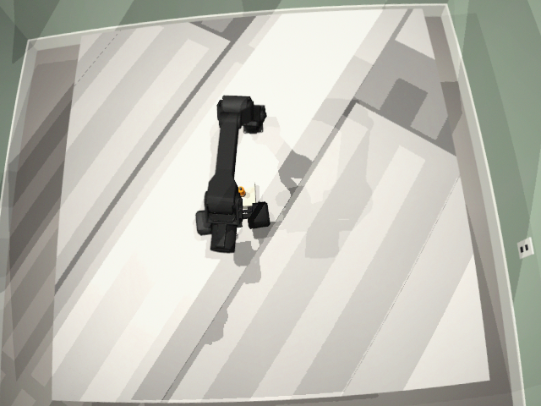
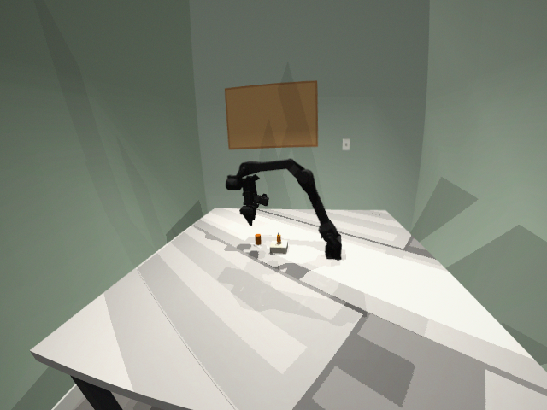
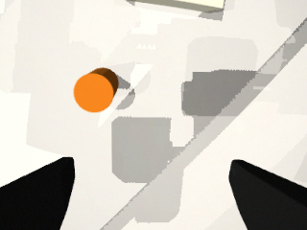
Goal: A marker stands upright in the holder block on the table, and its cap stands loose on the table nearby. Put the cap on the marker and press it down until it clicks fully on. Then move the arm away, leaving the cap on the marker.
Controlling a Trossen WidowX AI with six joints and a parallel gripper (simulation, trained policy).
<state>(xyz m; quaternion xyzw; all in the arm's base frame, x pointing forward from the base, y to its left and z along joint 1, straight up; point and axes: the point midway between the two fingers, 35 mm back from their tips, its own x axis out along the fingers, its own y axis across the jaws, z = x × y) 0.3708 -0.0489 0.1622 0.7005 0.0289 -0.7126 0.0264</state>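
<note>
The orange cap is 1 cm behind my gripper tip, 4 cm to the right of it and 10 cm below it. Round my gripper tip: pale holder block (12 cm behind, 1 cm to the left, 11 cm below).
</note>
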